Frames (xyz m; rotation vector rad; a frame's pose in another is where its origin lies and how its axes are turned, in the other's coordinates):
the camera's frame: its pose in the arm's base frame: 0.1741 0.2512 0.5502 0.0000 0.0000 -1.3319
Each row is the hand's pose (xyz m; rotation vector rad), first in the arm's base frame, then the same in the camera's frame.
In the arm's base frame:
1: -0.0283 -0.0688 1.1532 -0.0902 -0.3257 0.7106
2: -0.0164 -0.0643 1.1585 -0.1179 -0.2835 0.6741
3: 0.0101 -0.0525 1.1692 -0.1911 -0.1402 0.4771
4: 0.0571 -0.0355 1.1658 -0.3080 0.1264 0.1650
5: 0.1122 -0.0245 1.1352 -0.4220 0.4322 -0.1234
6: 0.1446 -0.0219 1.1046 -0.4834 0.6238 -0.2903
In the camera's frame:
1: 0.2630 -0.2724 0.6030 0.1527 -0.3654 2.0274
2: 0.2615 -0.2597 0.6083 0.0962 -0.3451 1.9936
3: 0.2563 -0.2312 0.6190 -0.0725 -0.2601 1.8019
4: 0.2509 -0.1815 0.6156 -0.3517 -0.0998 1.4835
5: 0.2532 -0.1254 0.5850 -0.6352 0.0839 1.1660
6: 0.2584 -0.0933 0.5544 -0.7956 0.1994 0.9704

